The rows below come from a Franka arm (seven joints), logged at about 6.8 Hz.
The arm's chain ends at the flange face. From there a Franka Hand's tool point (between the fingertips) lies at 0.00 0.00 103.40 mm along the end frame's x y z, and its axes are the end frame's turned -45 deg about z.
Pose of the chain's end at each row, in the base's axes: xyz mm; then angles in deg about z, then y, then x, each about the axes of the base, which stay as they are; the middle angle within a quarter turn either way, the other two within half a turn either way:
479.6 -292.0 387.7 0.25 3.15 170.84
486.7 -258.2 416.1 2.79 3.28 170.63
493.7 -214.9 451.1 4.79 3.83 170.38
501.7 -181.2 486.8 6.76 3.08 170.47
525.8 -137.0 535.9 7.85 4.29 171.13
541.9 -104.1 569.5 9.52 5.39 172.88
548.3 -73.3 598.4 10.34 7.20 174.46
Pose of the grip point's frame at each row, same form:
485.3 -308.4 285.8 -44.75 3.15 170.84
492.6 -275.0 314.2 -42.21 3.28 170.63
500.6 -232.1 349.4 -40.21 3.83 170.38
507.3 -198.3 385.0 -38.24 3.08 170.47
533.5 -152.9 434.0 -37.15 4.29 171.13
551.6 -116.9 467.4 -35.48 5.39 172.88
561.3 -83.2 496.3 -34.66 7.20 174.46

